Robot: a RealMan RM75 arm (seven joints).
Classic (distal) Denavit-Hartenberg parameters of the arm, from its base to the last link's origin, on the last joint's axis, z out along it. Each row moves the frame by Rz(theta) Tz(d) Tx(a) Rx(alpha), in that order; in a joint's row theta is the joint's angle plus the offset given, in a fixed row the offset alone. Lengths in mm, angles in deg.
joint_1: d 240.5  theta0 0  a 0  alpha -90
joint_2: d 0  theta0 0  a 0  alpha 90
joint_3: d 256  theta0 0  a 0  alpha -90
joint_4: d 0  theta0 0  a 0  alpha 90
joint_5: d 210  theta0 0  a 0  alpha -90
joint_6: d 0  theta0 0  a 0  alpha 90
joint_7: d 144  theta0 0  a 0  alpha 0
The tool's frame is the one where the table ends.
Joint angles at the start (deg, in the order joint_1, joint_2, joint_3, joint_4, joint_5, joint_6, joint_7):
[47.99 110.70 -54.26 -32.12 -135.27 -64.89 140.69]
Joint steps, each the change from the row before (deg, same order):
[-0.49 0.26 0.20 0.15 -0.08 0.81 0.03]
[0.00 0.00 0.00 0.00 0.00 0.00 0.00]
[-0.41 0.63 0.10 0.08 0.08 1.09 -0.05]
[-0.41 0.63 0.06 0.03 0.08 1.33 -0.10]
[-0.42 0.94 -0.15 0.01 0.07 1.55 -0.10]
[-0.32 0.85 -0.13 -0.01 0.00 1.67 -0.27]
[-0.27 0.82 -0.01 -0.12 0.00 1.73 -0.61]
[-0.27 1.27 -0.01 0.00 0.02 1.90 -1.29]
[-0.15 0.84 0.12 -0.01 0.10 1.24 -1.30]
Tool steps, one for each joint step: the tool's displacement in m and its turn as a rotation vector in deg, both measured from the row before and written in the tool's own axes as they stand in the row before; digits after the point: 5 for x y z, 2 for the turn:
[0.00333 -0.00268 0.00158 0.39 -0.33 0.71]
[0.00000 0.00000 0.00000 0.00 0.00 0.00]
[0.00322 -0.00004 0.00377 0.15 -0.49 0.55]
[0.00265 -0.00034 0.00361 0.33 -0.68 0.45]
[0.00378 0.00144 0.00553 0.26 -0.58 0.34]
[0.00256 0.00117 0.00483 0.44 -0.73 0.04]
[0.00140 0.00118 0.00416 0.50 -0.97 -0.32]
[0.00361 0.00396 0.00669 0.20 -0.81 -0.82]
[0.00195 0.00288 0.00414 0.07 -0.66 -0.86]

